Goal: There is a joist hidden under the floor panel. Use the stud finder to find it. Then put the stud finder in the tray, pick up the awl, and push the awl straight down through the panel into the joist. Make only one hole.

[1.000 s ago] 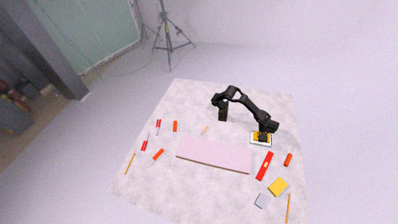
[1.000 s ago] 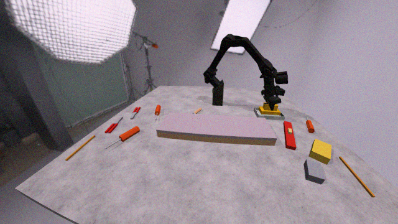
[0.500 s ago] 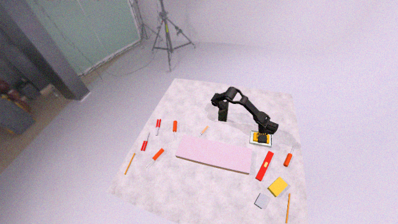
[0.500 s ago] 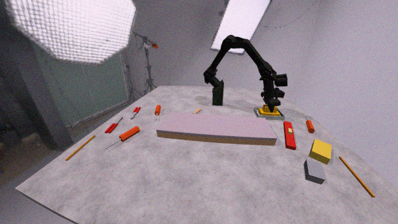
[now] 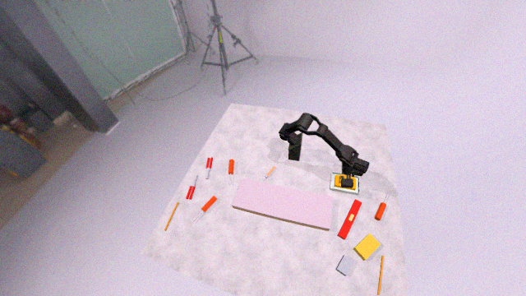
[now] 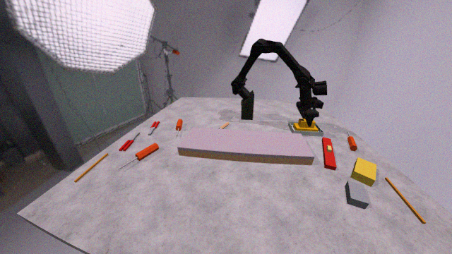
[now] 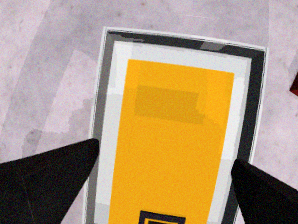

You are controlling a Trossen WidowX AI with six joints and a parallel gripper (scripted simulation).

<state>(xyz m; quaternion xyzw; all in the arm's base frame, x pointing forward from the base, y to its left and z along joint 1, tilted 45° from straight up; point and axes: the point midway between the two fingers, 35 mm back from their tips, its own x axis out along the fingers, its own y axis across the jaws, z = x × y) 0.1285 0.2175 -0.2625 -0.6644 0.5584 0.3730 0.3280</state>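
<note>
Right now the stud finder is 2 cm to the right of my gripper tip and 1 cm above it. Also, from my gripper tip: yellow block 33 cm ahead, 15 cm to the left, 3 cm below; white tray 3 cm below; red level 21 cm ahead, 6 cm to the left, 3 cm below.
</note>
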